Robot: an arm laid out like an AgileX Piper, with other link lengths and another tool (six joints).
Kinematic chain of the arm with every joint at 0, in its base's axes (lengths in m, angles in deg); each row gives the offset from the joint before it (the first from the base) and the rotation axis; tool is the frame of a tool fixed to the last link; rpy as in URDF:
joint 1: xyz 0 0 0.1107 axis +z
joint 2: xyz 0 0 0 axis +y
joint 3: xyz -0.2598 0 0.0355 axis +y
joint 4: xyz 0.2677 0 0.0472 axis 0.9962 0 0.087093
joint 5: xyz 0 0 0 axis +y
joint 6: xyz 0.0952 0 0.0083 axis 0.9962 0 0.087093
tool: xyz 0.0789 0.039 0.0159 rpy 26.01 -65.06 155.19
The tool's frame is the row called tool.
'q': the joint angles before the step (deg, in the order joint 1, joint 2, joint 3, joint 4, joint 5, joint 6). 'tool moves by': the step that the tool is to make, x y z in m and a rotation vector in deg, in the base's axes. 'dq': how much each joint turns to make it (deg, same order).
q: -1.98 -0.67 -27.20 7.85 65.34 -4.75
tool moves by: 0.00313 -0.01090 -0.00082 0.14 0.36 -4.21
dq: 0.01 -0.01 0.00 -3.85 0.00 3.99
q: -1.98 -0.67 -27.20 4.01 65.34 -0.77
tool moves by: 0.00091 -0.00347 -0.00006 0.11 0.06 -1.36
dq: 0.00 0.00 -0.01 -1.20 0.00 1.32
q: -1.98 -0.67 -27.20 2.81 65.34 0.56
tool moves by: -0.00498 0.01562 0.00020 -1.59 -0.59 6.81
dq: 0.01 0.00 0.00 5.41 -0.01 -7.26
